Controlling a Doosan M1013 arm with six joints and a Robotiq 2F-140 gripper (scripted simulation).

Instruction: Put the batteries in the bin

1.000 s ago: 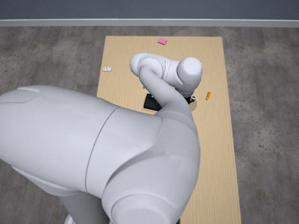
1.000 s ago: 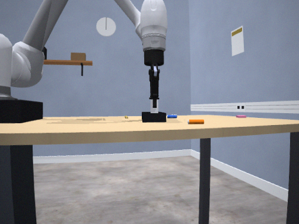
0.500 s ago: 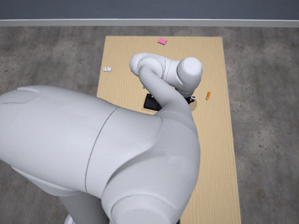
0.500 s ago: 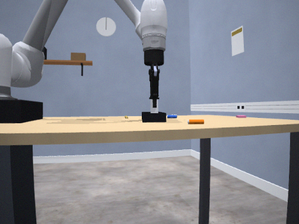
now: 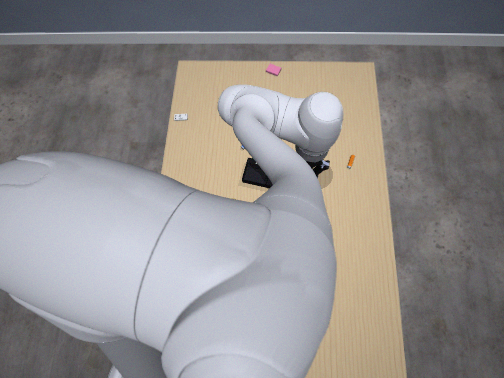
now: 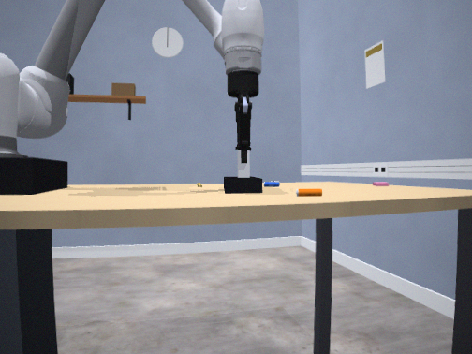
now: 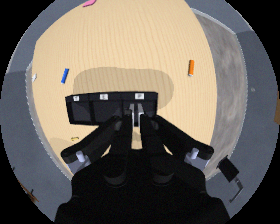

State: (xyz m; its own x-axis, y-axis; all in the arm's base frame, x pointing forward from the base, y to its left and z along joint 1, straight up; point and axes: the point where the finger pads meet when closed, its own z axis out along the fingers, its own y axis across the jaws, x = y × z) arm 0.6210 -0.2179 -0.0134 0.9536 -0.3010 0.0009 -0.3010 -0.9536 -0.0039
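Now: the black bin 20 mm ahead of my hand, 70 mm to the left of it and 50 mm below it. Also, from my hand: blue battery 170 mm ahead, 180 mm to the left, 60 mm below; then orange battery 60 mm ahead, 180 mm to the right, 60 mm below; then small brass piece 40 mm behind, 260 mm to the left, 60 mm below.
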